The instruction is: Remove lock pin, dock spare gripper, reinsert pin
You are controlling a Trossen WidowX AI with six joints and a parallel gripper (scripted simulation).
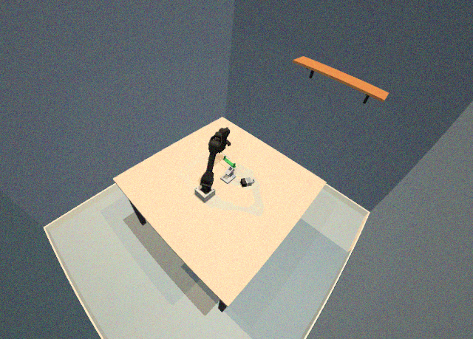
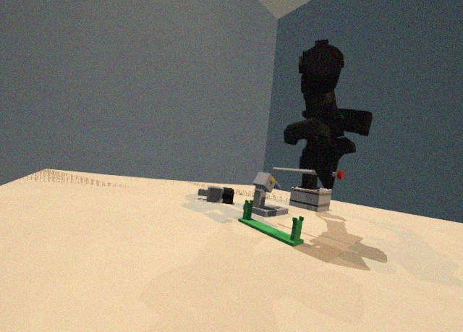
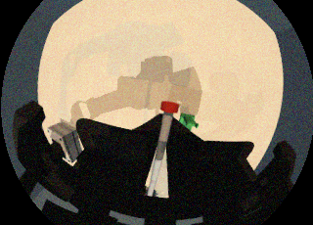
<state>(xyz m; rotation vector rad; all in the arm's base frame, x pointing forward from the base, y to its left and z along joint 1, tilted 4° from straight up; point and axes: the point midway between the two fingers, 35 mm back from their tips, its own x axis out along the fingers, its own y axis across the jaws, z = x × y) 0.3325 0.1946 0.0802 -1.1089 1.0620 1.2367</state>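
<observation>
The green cradle lies 8 cm to the right of my gripper tip, 7 cm below it and 5 cm ahead of it. Round my gripper tip: spare gripper: 35 cm to the right, 7 cm below, 1 cm behind; then grey mount: 19 cm to the right, 7 cm behind, 4 cm below.
</observation>
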